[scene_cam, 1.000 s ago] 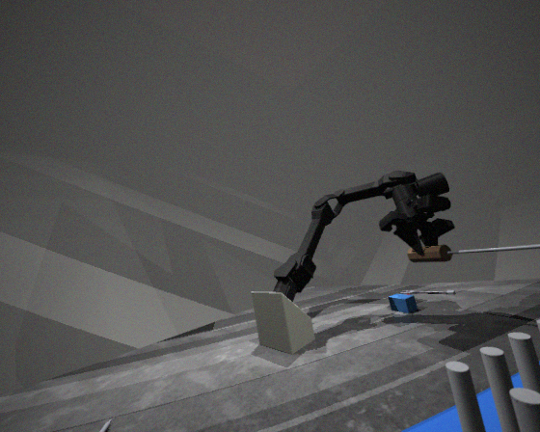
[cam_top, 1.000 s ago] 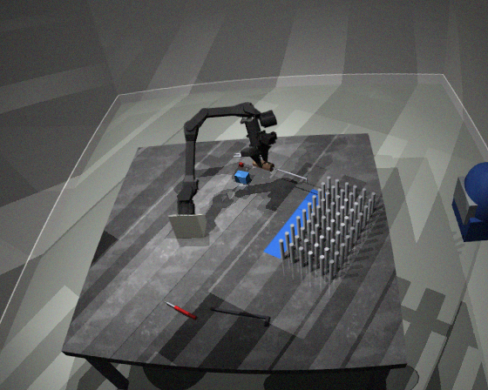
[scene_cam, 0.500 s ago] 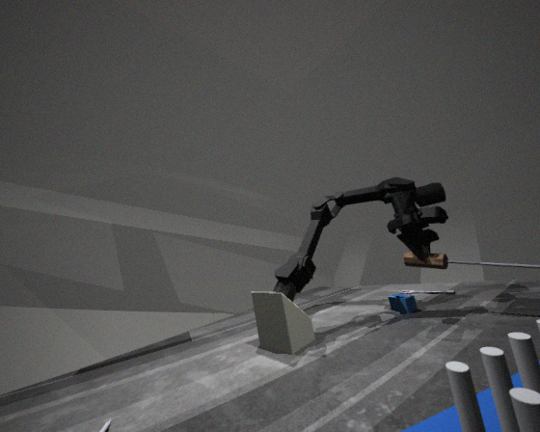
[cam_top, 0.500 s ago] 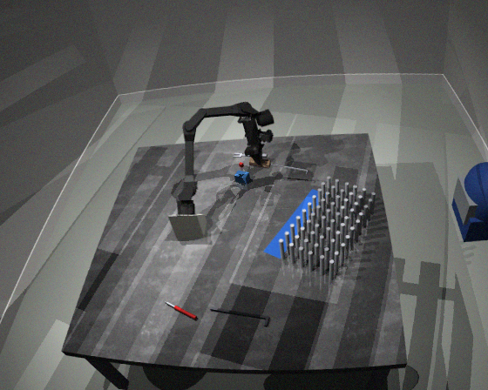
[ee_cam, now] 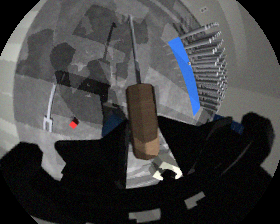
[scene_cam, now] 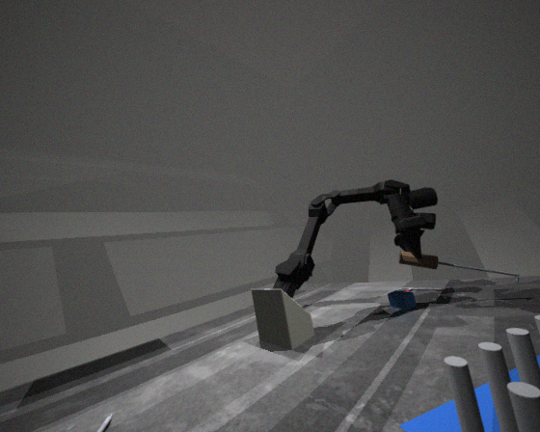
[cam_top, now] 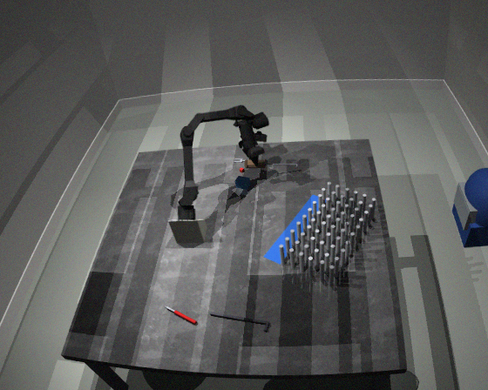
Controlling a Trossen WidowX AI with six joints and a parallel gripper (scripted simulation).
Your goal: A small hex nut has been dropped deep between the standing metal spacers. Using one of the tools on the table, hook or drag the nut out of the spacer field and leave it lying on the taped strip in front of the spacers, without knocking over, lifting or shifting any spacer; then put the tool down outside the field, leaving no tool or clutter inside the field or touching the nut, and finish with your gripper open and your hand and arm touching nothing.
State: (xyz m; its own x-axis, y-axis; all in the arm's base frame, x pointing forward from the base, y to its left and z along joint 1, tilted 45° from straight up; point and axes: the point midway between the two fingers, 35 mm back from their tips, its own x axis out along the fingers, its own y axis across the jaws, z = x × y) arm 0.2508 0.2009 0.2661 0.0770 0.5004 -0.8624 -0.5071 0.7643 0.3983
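My gripper tip is 110 mm above the blue cube and 70 mm past it. Round my gripper tip: silver wrench: 190 mm to the left, 130 mm below, 60 mm behind; then blue taped strip: 260 mm to the right, 200 mm ahead, 130 mm below; then small red piece: 120 mm below, 110 mm to the left, 100 mm behind.
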